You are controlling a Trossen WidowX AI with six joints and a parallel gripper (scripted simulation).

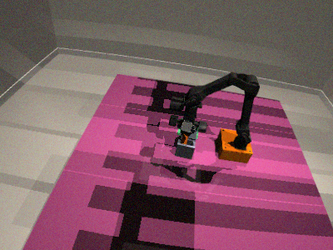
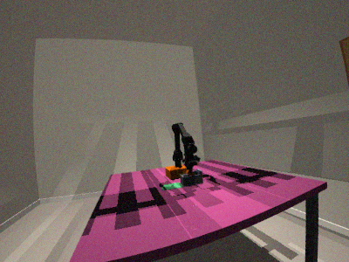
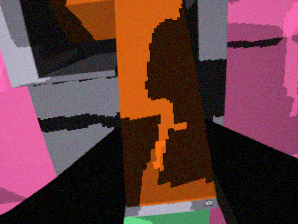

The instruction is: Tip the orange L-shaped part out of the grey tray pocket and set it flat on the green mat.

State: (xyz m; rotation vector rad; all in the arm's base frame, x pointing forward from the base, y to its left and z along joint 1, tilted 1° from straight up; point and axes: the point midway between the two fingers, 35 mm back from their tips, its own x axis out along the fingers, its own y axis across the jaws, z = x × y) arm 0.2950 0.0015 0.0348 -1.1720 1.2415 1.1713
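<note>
Right now the green mat is 140 mm to the right of my gripper tip, 90 mm below it and 20 mm behind it. Round my gripper tip: orange l-shaped part 30 mm to the left, 30 mm below, 10 mm behind.
</note>
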